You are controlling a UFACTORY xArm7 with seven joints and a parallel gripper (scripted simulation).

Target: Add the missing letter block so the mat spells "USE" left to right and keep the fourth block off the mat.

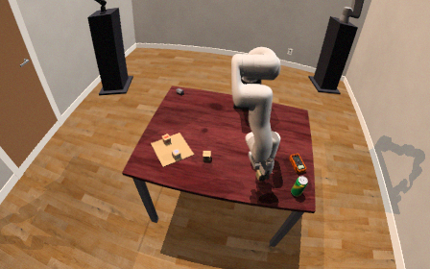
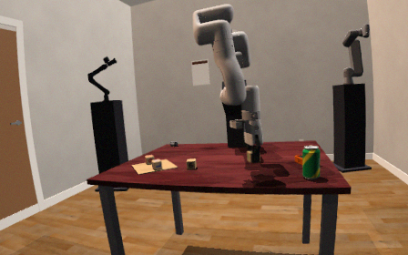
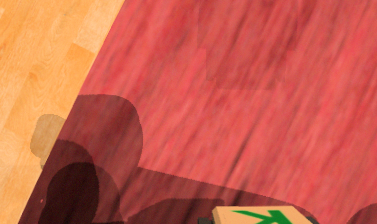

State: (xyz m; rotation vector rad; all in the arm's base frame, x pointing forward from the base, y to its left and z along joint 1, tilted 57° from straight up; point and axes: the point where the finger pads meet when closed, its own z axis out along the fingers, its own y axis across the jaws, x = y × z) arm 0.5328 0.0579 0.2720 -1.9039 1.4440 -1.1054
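Now: the tan mat 25 cm behind my hand, 48 cm to the right of it and 8 cm below it. From my hand the other things lie so: letter block 19 cm behind, 28 cm to the right, 6 cm below; then green soda can 8 cm ahead, 21 cm to the left, 2 cm below; then small grey object 84 cm behind, 47 cm to the right, 7 cm below.
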